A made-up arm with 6 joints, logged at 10 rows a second.
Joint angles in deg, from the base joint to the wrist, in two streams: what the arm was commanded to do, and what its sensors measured. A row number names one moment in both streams.
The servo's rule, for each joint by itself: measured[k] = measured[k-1] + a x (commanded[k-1-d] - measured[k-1]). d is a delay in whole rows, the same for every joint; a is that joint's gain. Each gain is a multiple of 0.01, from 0.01 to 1. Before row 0 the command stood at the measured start. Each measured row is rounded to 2 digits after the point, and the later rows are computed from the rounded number. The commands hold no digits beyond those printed.
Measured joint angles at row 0:
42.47, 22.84, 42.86, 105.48, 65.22, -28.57
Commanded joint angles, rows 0 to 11:
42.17, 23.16, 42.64, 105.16, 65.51, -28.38
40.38, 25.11, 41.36, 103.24, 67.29, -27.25
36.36, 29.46, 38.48, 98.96, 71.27, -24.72
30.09, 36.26, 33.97, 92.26, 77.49, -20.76
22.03, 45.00, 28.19, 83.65, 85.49, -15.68
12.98, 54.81, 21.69, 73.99, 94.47, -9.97
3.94, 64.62, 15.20, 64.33, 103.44, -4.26
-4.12, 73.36, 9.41, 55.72, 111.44, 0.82
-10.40, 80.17, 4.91, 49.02, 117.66, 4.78
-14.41, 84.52, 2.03, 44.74, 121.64, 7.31
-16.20, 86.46, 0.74, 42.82, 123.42, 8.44
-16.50, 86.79, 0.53, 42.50, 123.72, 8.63
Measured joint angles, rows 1 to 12:
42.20, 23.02, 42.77, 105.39, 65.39, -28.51
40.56, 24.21, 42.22, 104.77, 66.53, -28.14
36.78, 27.20, 40.76, 103.09, 69.37, -27.15
30.76, 32.36, 38.11, 99.95, 74.24, -25.30
22.90, 39.56, 34.24, 95.22, 80.99, -22.51
13.97, 48.25, 29.35, 89.06, 89.08, -18.87
4.94, 57.58, 23.83, 81.89, 97.70, -14.63
-3.21, 66.57, 18.21, 74.30, 105.94, -10.15
-9.68, 74.32, 13.02, 66.97, 112.97, -5.82
-13.94, 80.13, 8.73, 60.52, 118.17, -2.01
-15.97, 83.74, 5.61, 55.39, 121.32, 1.02
-16.45, 85.48, 3.63, 51.65, 122.76, 3.23
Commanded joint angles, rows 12 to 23:
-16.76, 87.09, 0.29, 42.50, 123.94, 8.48
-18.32, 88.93, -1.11, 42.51, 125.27, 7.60
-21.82, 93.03, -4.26, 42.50, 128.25, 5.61
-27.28, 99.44, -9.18, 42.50, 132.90, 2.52
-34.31, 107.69, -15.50, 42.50, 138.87, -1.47
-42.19, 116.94, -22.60, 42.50, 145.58, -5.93
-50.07, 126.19, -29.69, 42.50, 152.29, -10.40
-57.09, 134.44, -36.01, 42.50, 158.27, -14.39
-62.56, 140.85, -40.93, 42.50, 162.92, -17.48
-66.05, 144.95, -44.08, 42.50, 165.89, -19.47
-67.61, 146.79, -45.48, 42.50, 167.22, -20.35
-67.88, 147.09, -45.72, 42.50, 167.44, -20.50
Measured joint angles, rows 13 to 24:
-16.73, 86.40, 2.33, 49.00, 123.47, 4.75
-18.16, 87.84, 0.99, 47.12, 124.55, 5.58
-21.45, 90.80, -1.06, 45.78, 126.77, 5.59
-26.70, 95.72, -4.23, 44.83, 130.45, 4.70
-33.55, 102.54, -8.63, 44.15, 135.50, 2.91
-41.33, 110.75, -14.08, 43.67, 141.55, 0.35
-49.20, 119.55, -20.17, 43.33, 147.99, -2.77
-56.30, 128.04, -26.35, 43.09, 154.16, -6.14
-61.93, 135.34, -32.04, 42.92, 159.42, -9.43
-65.64, 140.82, -36.74, 42.80, 163.30, -12.34
-67.41, 144.22, -40.15, 42.71, 165.65, -14.66
-67.83, 145.86, -42.32, 42.65, 166.72, -16.35

